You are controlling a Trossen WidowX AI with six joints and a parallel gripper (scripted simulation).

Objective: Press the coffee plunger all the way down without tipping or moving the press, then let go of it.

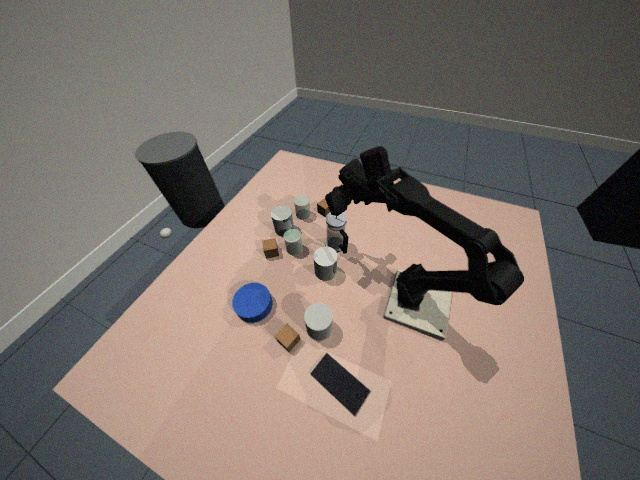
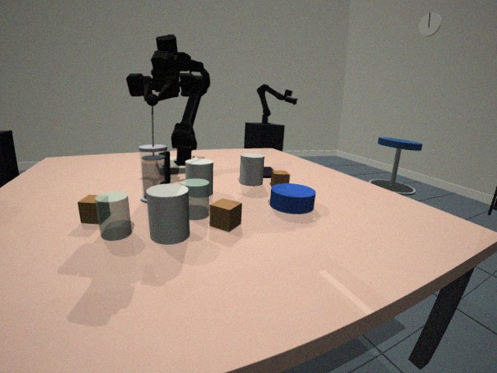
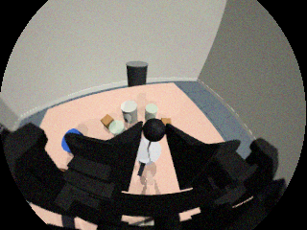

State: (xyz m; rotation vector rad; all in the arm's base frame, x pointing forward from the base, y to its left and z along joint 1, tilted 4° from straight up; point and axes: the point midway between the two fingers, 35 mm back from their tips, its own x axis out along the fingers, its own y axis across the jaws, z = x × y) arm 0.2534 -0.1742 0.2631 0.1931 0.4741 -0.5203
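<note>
Now: the coffee press 20 mm behind my gripper tip, 20 mm to the left of it and 130 mm below it. Round my gripper tip: blue disc: 190 mm ahead, 320 mm to the left, 240 mm below; then black slab: 130 mm behind, 460 mm to the left, 260 mm below.
</note>
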